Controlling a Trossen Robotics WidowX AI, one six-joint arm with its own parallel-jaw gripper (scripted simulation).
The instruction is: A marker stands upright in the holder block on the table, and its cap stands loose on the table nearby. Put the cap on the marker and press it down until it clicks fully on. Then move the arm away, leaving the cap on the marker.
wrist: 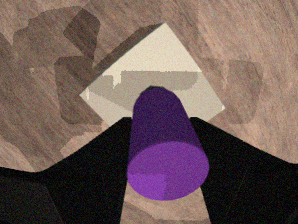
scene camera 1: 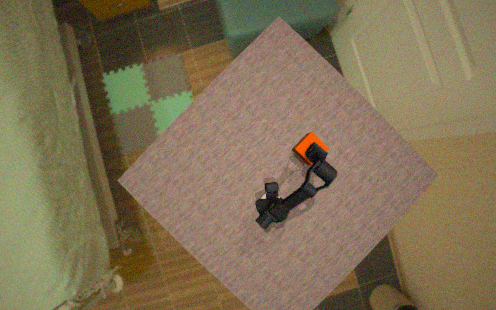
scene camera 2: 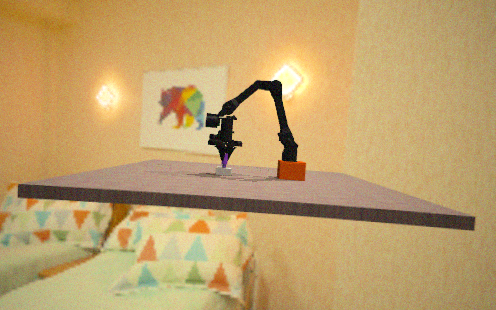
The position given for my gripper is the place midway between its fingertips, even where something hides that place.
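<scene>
A marker cap (wrist: 166, 161) is there, and my gripper (wrist: 160, 125) carries it.
</scene>
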